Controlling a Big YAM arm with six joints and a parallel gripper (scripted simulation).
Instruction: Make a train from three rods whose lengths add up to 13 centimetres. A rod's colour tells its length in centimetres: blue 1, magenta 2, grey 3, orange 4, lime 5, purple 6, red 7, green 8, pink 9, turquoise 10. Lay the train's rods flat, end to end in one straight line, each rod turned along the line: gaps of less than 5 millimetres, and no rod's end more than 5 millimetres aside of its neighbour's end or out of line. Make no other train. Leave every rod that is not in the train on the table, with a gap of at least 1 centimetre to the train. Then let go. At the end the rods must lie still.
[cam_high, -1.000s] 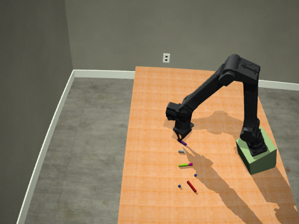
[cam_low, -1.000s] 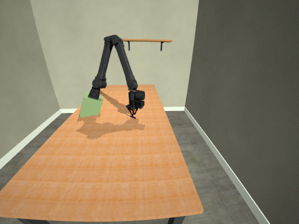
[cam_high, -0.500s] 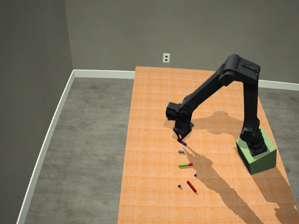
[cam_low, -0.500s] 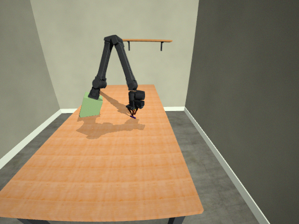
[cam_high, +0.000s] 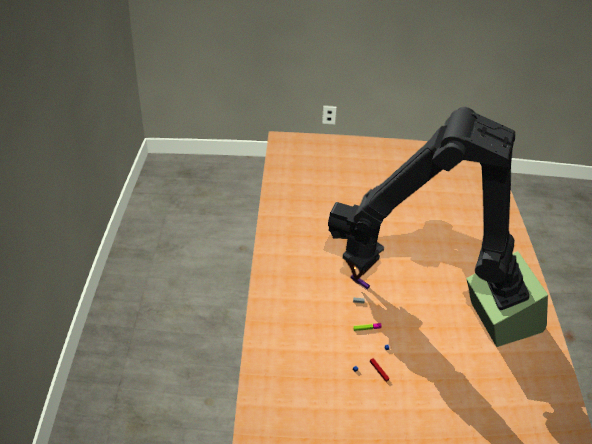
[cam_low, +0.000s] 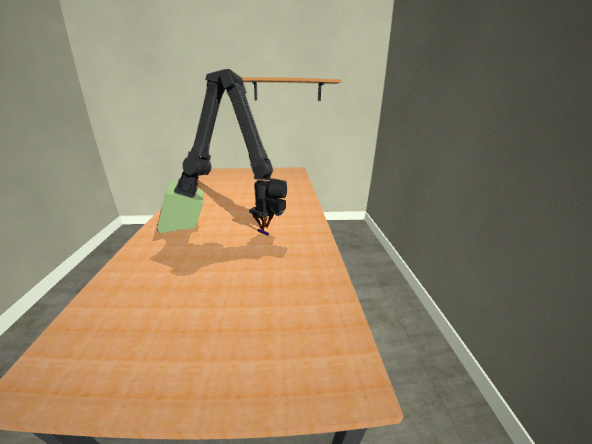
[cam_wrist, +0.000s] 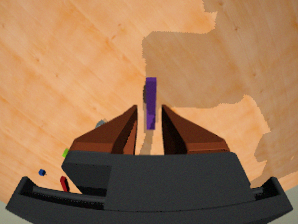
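The purple rod is 10 mm behind my hand and 30 mm below it. From my hand the other things lie so: lime rod 20 mm ahead, 160 mm to the left, 30 mm below; then magenta rod 20 mm behind, 160 mm to the left, 30 mm below; then grey rod 10 mm ahead, 70 mm to the left, 30 mm below.
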